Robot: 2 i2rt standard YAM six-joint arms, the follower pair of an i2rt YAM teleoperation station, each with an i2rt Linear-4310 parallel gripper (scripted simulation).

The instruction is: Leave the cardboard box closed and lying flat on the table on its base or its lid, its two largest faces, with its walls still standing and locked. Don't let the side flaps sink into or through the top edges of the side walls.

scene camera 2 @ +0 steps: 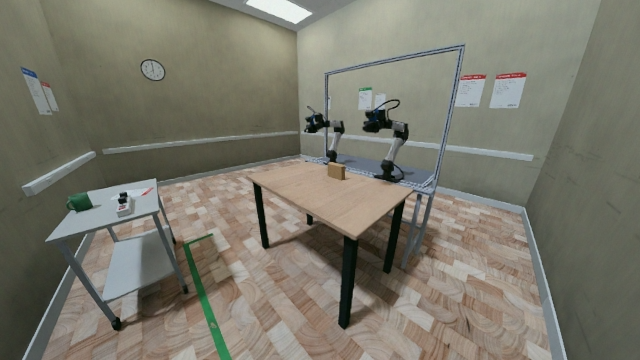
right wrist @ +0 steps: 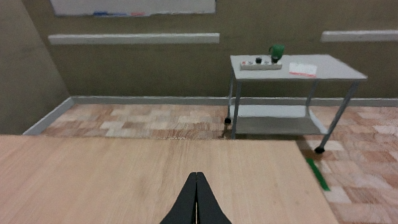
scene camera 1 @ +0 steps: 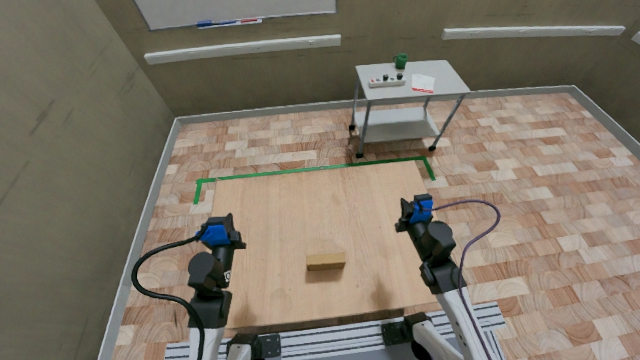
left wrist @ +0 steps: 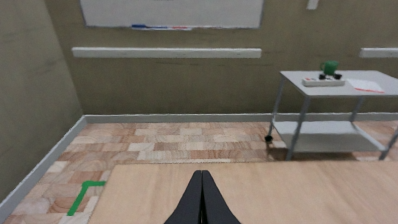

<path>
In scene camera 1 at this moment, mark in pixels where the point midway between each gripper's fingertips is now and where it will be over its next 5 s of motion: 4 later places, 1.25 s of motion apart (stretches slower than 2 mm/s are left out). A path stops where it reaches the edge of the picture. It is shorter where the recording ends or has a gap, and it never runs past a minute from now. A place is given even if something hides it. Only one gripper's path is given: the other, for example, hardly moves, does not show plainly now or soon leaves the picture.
My left gripper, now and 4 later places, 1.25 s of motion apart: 231, 213; 272, 234; 277, 261; 282, 260; 283, 259
</path>
